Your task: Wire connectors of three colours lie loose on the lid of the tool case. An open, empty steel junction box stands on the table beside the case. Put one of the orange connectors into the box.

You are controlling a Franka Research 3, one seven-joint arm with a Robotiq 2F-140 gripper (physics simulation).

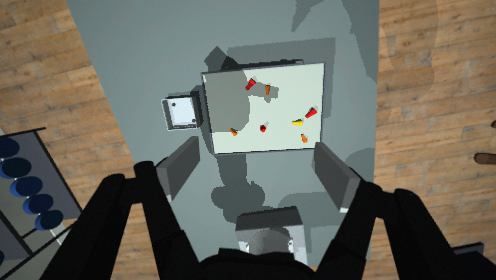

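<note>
The pale lid of the tool case [280, 142] lies below my gripper, partly in shadow. Three orange connectors lie on it: one orange connector [267, 90] near the top middle, one orange connector [233, 132] at the lower left, and one orange connector [304, 138] at the lower right. A yellow connector [297, 122] and three red connectors [251, 84] [311, 112] [263, 128] lie there too. The open steel junction box [183, 111] stands just left of the case, with two dark round spots inside. My gripper [255, 151] is wide open and empty, high above the table.
The grey-green table [150, 50] bears the case and box. The robot's grey base [295, 220] shows at the bottom middle. Wooden floor [430, 125] lies on both sides. A dark rack with several blue round things [26, 186] stands at the left, off the table.
</note>
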